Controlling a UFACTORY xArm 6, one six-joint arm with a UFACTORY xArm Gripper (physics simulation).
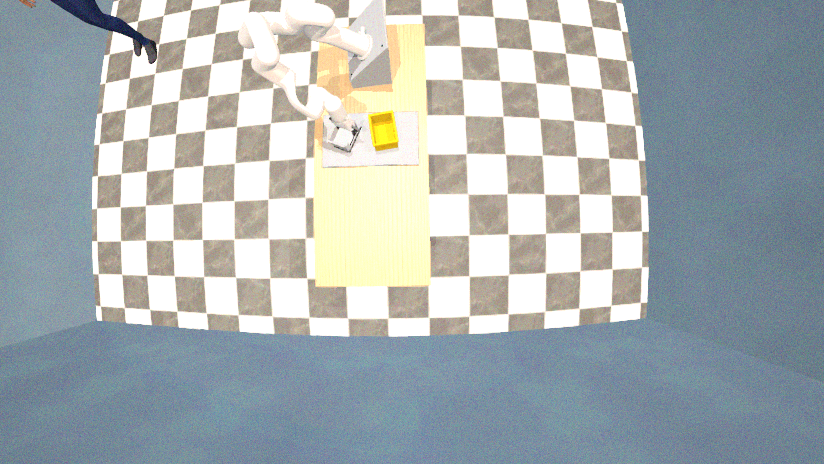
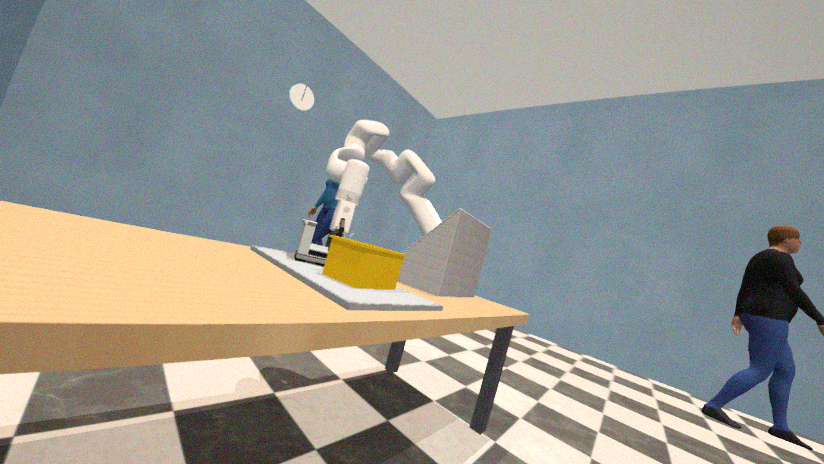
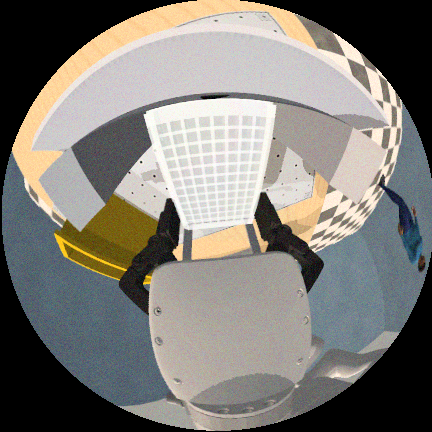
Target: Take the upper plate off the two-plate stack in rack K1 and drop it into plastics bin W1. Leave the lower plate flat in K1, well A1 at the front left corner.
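Frame: origin at the arm's base, x back, y right, z up, level; metres.
Seen in the pictures: gripper, fingertip midpoint: (image 1: 347, 130) (image 3: 216, 203); arm's base, link origin: (image 1: 365, 47) (image 2: 438, 240).
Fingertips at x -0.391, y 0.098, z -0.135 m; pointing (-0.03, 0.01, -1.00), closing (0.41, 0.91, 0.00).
Note:
Pixels of each thing's top centre, then the offset from my fingertips to it. Level surfaces: height alone.
- upper plate, top centre: (image 3: 215, 184) (image 2: 321, 246) (image 1: 344, 135) dx -0.028, dy +0.011, dz +0.007 m
- rack K1, top centre: (image 3: 225, 270) (image 2: 330, 226) (image 1: 342, 129) dx -0.021, dy +0.008, dz +0.074 m
- Plastics bin W1, top centre: (image 3: 105, 269) (image 2: 370, 245) (image 1: 383, 128) dx -0.010, dy -0.195, dz +0.054 m
- wooden table, surface height: dz -0.059 m
The upper plate (image 1: 343, 140) (image 3: 215, 160) is white with a grid of square wells and lies level inside rack K1 (image 2: 306, 236) (image 3: 215, 60), a grey holder with upright walls. My gripper (image 1: 352, 126) (image 2: 340, 230) (image 3: 216, 203) points down at one end of the plate. Its black fingers stand wide, one against each long side, shut on the upper plate. The plate is still down between the rack walls. The lower plate is hidden beneath it, so well A1 does not show. Plastics bin W1 (image 1: 385, 145) (image 2: 363, 265) (image 3: 110, 225) is yellow, open-topped and beside the rack.
Rack and bin stand on a light grey board (image 1: 407, 155) (image 2: 392, 298) on the wooden table (image 1: 369, 230) (image 2: 115, 288). A grey wedge-shaped stand (image 1: 371, 74) (image 2: 441, 259) carries the arm behind them. The rack's tall walls rise close around the plate. People stand beyond the table.

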